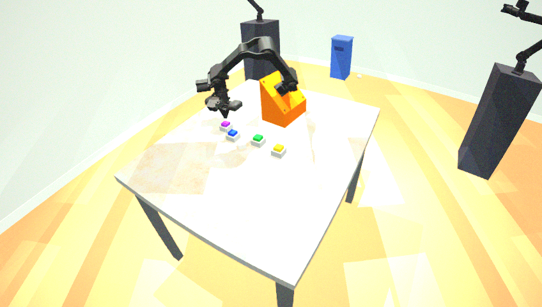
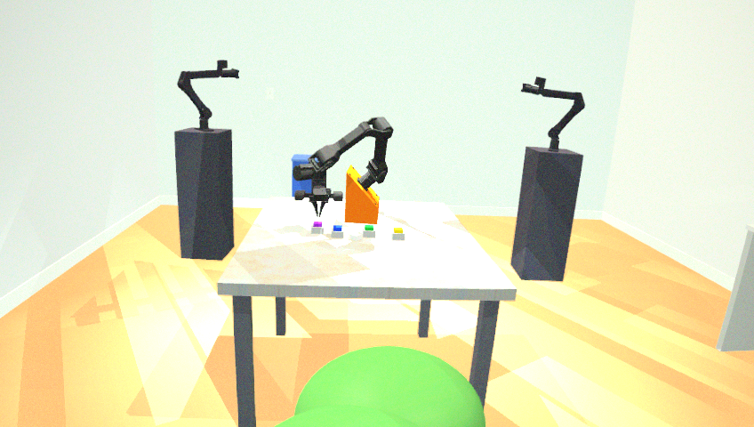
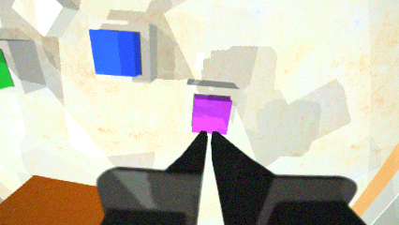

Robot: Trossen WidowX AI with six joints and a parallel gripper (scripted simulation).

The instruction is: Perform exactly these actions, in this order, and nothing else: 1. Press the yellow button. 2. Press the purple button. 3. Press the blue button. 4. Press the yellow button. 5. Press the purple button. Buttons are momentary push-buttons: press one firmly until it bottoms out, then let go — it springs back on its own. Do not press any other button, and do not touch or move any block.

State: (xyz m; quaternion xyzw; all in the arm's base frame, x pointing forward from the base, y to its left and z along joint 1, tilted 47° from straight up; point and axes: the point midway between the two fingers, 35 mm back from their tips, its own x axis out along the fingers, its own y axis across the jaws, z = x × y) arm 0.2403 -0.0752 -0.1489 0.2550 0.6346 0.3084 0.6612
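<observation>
The purple button is 3 cm below my gripper tip. The rest, counted from my gripper tip: blue button (4 cm ahead, 8 cm to the left, 3 cm below); then white block (7 cm ahead, 15 cm to the left, 5 cm below); then green button (2 cm ahead, 20 cm to the left, 3 cm below).
</observation>
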